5 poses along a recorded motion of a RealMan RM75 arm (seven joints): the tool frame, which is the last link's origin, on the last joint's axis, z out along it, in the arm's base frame.
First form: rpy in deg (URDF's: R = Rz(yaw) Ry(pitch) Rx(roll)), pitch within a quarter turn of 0, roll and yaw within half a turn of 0; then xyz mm.
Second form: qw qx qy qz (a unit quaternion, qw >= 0); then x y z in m. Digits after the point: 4 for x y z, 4 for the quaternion.
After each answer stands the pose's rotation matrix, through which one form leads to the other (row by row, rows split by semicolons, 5 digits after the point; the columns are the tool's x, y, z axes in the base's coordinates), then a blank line. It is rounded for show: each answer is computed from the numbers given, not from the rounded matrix.
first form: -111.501 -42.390 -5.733 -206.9 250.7 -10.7
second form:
0.5091 -0.7799 -0.1647 -0.3247 -0.2069 0.2507 -0.0107
0.73488 0.58751 0.33880; -0.07378 -0.42734 0.90107; 0.67417 -0.68718 -0.27070

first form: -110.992 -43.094 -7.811 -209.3 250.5 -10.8
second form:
0.5050 -0.7789 -0.1554 -0.3378 -0.2093 0.2505 -0.0108
0.72346 0.58325 0.36936; -0.09924 -0.44160 0.89171; 0.68320 -0.68177 -0.26160

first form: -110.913 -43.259 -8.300 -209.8 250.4 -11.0
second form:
0.5038 -0.7788 -0.1530 -0.3410 -0.2098 0.2504 -0.0110
0.72064 0.58192 0.37690; -0.10513 -0.44562 0.88903; 0.68530 -0.68029 -0.25995

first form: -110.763 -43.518 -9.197 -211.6 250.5 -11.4
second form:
0.5015 -0.7787 -0.1486 -0.3464 -0.2116 0.2505 -0.0114
0.71584 0.57893 0.39042; -0.11590 -0.45285 0.88402; 0.68858 -0.67806 -0.25707

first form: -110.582 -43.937 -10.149 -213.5 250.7 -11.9
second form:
0.4988 -0.7782 -0.1447 -0.3530 -0.2135 0.2507 -0.0119
0.70884 0.57747 0.40507; -0.12689 -0.46051 0.87854; 0.69387 -0.67414 -0.25315

